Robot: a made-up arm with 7 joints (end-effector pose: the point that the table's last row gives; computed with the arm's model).
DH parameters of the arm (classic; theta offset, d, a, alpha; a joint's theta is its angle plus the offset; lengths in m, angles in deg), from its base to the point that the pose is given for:
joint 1: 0 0.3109 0 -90
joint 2: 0 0 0 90
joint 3: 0 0.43 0.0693 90
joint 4: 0 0 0.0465 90
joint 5: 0 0.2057 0 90
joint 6: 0 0 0.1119 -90
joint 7: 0 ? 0 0
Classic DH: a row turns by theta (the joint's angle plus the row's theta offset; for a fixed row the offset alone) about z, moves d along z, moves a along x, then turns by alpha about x.
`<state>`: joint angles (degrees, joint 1 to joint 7).
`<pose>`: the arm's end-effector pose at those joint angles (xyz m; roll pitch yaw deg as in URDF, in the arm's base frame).
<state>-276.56 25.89 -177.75 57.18 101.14 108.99 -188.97</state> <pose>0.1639 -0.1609 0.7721 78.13 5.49 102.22</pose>
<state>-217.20 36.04 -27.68 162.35 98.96 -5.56 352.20</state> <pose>-0.2948 0.4463 0.8827 -50.40 -11.46 26.21</pose>
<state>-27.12 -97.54 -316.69 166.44 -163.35 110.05 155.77</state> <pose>-0.6853 0.2526 0.1939 120.24 13.34 -6.99</pose>
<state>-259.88 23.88 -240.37 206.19 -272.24 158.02 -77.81</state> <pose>0.0755 0.1068 0.8340 126.53 25.15 15.10</pose>
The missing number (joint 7, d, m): 0.1428
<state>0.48 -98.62 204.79 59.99 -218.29 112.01 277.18</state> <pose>-0.4081 -0.2619 -0.0568 -82.79 50.29 128.71</pose>
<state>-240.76 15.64 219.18 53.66 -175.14 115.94 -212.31</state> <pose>0.2976 -0.0406 0.8447 3.42 4.64 123.30</pose>
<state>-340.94 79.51 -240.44 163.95 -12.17 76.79 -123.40</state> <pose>0.6092 0.4320 0.5365 67.91 -39.35 -140.63</pose>
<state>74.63 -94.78 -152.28 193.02 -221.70 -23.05 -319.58</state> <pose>-0.2481 -0.6784 0.1361 122.44 59.86 1.77</pose>
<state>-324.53 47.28 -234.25 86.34 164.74 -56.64 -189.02</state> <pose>-0.0208 0.2699 0.5873 -151.68 -56.41 145.04</pose>
